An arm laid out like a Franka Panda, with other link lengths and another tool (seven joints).
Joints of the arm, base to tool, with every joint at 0 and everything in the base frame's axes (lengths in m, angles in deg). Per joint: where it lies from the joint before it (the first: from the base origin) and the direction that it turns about. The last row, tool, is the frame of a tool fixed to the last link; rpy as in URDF.
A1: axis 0 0 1 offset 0 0 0.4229
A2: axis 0 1 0 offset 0 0 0
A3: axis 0 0 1 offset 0 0 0.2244
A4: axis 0 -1 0 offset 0.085 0 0
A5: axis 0 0 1 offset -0.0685 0 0.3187
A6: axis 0 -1 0 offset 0 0 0
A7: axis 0 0 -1 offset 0.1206 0 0
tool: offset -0.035 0.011 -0.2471 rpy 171.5 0 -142.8
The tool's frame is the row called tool.
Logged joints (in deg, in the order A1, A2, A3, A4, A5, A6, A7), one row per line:
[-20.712 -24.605 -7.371 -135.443 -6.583 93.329 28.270]
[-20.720 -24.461 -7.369 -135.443 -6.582 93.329 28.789]
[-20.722 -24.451 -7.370 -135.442 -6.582 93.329 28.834]
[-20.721 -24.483 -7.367 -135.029 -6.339 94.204 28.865]
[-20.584 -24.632 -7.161 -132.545 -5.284 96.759 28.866]
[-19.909 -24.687 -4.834 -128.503 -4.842 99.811 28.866]
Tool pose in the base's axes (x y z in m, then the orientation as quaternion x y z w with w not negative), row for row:
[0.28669 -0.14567 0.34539 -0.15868 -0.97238 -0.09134 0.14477]
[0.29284 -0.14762 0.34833 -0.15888 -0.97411 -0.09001 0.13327]
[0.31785 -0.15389 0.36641 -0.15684 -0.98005 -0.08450 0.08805]
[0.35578 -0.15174 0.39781 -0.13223 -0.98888 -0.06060 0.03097]
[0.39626 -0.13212 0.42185 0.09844 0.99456 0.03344 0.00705]
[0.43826 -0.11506 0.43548 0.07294 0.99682 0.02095 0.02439]
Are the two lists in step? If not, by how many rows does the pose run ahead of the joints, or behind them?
The pose runs 2 rows ahead of the joints: the pose in row i belongs to the joints in row i + 2.
